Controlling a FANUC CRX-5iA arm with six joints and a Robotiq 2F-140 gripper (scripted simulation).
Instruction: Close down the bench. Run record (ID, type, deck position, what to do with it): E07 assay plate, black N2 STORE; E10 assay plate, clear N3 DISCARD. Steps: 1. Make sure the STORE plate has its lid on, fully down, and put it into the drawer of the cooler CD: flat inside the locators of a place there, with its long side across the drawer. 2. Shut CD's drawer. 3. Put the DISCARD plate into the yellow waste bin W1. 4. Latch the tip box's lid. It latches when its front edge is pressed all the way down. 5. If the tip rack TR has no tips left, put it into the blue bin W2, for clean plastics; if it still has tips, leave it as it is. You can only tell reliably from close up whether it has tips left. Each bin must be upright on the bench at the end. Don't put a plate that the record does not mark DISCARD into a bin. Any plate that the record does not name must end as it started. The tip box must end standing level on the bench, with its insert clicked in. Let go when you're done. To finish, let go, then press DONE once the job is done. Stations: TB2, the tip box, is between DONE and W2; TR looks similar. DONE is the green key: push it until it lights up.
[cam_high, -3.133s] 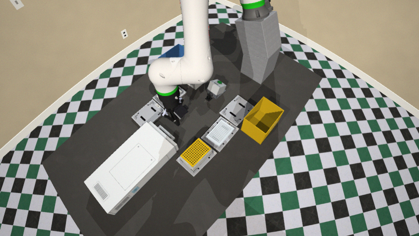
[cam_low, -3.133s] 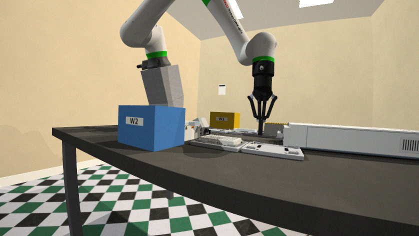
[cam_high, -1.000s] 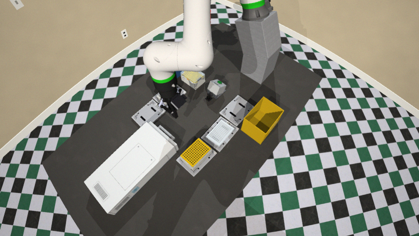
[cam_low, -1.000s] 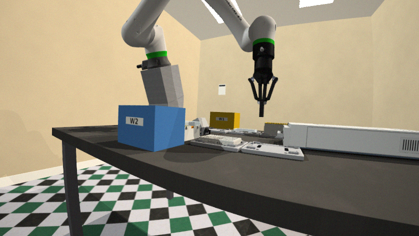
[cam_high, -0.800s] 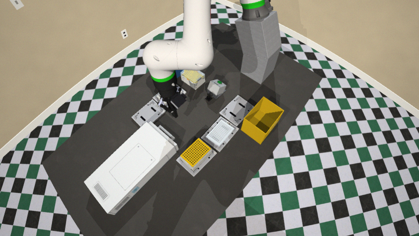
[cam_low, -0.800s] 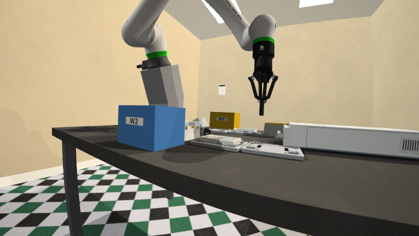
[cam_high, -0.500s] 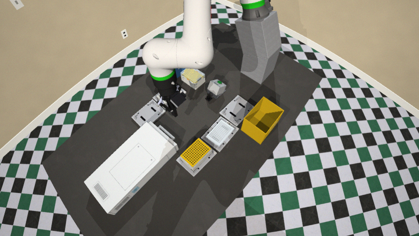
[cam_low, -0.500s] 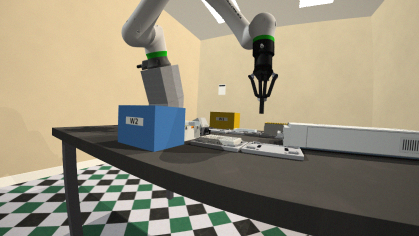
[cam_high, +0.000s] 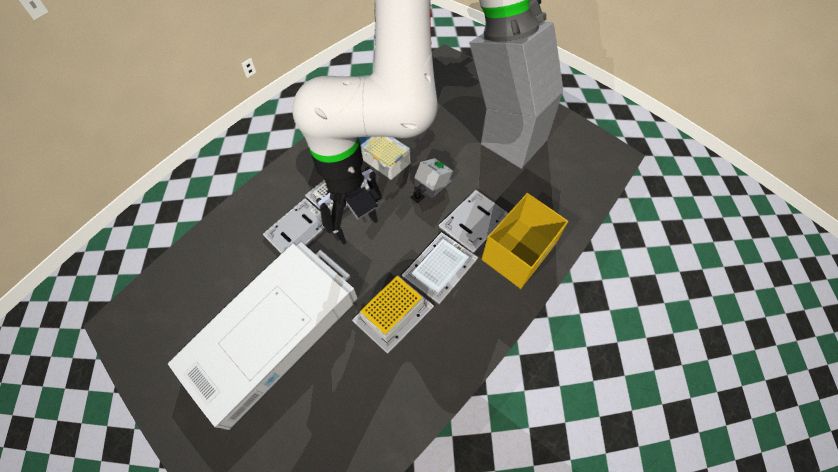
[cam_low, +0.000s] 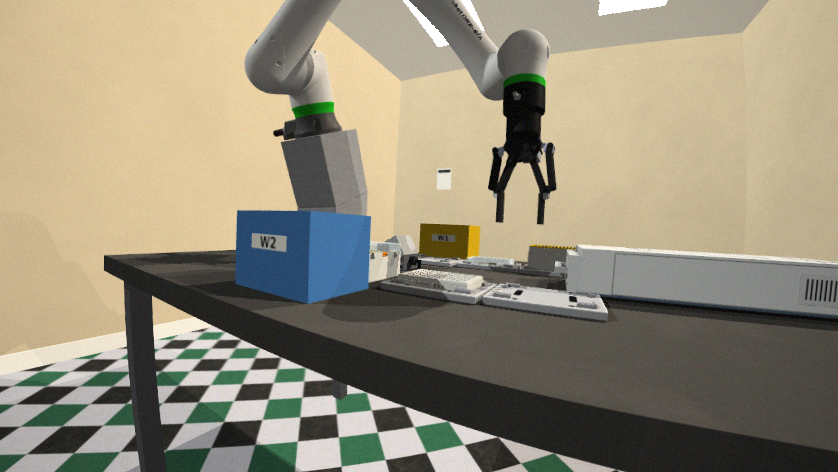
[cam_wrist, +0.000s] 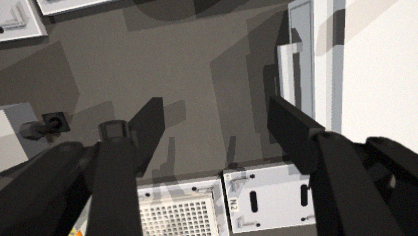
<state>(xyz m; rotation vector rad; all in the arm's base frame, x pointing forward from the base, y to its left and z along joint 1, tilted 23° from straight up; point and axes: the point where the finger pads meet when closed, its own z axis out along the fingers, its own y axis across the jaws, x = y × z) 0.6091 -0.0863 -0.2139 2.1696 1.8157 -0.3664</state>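
The nest N3 is 10 cm behind my hand, 18 cm to the left of it and 14 cm below it. Also, from my hand: lid (20 cm ahead, 2 cm to the right, 12 cm below); then black assay plate (20 cm ahead, 2 cm to the right, 13 cm below); then yellow tip rack TR (7 cm ahead, 17 cm to the left, 10 cm below).
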